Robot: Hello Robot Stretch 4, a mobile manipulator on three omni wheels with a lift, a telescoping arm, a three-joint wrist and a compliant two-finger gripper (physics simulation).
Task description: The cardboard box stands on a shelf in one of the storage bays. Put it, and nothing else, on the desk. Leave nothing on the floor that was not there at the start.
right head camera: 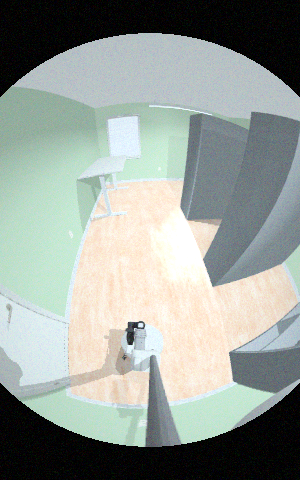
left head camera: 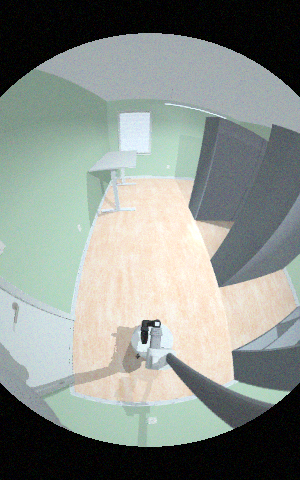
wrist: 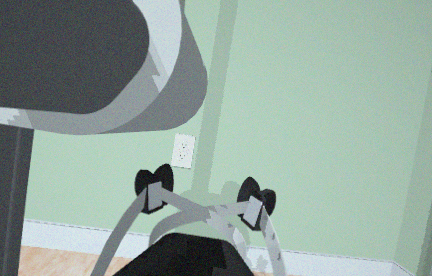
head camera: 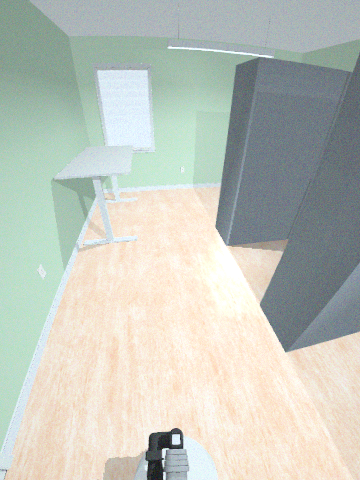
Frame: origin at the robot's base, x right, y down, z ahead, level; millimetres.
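Seen in the pictures: gripper, fingertip midpoint: (right head camera: 129,360) (left head camera: 142,358) (wrist: 206,186).
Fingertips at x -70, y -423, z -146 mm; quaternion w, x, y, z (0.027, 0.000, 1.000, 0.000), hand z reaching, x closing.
Observation:
A point is followed by its place in that frame.
The desk (head camera: 107,161) @[x -816, y -922, z 2488 mm] (left head camera: 116,160) @[x -865, y -922, z 2417 mm] (right head camera: 106,166) @[x -825, y -922, z 2382 mm] stands at the far left along the green wall, its light grey top bare where it shows. The cardboard box does not show in any view. Tall dark grey storage units stand on the right: a far one (head camera: 295,150) @[x 1248, y -1162, z 2115 mm] (left head camera: 230,170) @[x 1073, y -1078, z 2089 mm] (right head camera: 212,170) @[x 973, y -996, z 2074 mm], a nearer one (head camera: 325,200) @[x 821, y -1120, z 992 mm] (left head camera: 250,215) @[x 825, y -980, z 973 mm] (right head camera: 240,210) @[x 829, y -1002, z 937 mm], and part of a third (left head camera: 265,367) @[x 1031, y -547, z -430 mm] (right head camera: 262,372) @[x 1036, y -537, z -463 mm] at the lower right with some shelf boards showing. My gripper (wrist: 206,186) @[x -71, y -423, z -146 mm] is open and empty, facing a green wall with an outlet.
A long strip of wooden floor (head camera: 160,310) @[x -134, y 28, z 1091 mm] runs between the left wall and the units. Floor gaps open between the units on the right. A white door (left head camera: 37,340) @[x -900, y -599, z -250 mm] (right head camera: 32,345) @[x -894, y -578, z -293 mm] is at the lower left. A window (head camera: 125,107) @[x -818, y -1470, z 3838 mm] is in the far wall.

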